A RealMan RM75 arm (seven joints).
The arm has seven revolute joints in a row. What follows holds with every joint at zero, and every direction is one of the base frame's. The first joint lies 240.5 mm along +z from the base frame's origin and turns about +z. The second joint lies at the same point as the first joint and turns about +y. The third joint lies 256 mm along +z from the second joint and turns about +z. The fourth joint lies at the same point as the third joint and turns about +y. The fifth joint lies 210 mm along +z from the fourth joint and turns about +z. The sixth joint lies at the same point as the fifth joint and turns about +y. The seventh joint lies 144 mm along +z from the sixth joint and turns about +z. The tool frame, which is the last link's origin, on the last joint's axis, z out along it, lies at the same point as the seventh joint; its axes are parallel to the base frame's.
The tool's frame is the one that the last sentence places.
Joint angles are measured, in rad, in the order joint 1, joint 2, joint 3, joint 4, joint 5, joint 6, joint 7. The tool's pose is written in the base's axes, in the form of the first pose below.
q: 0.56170, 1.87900, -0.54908, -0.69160, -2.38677, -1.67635, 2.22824
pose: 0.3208 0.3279 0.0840 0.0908 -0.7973 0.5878 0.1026
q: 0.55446, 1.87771, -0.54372, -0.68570, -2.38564, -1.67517, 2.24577
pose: 0.3237 0.3254 0.0841 0.0901 -0.7882 0.5995 0.1060
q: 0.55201, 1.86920, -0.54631, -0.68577, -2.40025, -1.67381, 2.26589
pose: 0.3274 0.3242 0.0873 0.0935 -0.7815 0.6091 0.0971
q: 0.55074, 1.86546, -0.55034, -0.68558, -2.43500, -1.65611, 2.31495
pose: 0.3337 0.3231 0.0882 0.1017 -0.7644 0.6315 0.0805
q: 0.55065, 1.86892, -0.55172, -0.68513, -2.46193, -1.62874, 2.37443
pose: 0.3387 0.3235 0.0868 0.1118 -0.7427 0.6563 0.0714
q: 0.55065, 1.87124, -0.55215, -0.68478, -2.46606, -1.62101, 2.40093
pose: 0.3396 0.3238 0.0858 0.1135 -0.7333 0.6665 0.0713
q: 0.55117, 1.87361, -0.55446, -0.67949, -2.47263, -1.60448, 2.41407
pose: 0.3415 0.3244 0.0839 0.1179 -0.7273 0.6725 0.0690
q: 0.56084, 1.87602, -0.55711, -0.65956, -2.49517, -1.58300, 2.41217
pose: 0.3433 0.3256 0.0790 0.1196 -0.7265 0.6741 0.0587
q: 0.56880, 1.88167, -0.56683, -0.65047, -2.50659, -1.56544, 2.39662
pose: 0.3430 0.3274 0.0742 0.1212 -0.7333 0.6671 0.0499
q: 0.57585, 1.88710, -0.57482, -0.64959, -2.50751, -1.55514, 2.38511
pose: 0.3409 0.3300 0.0711 0.1225 -0.7401 0.6596 0.0468
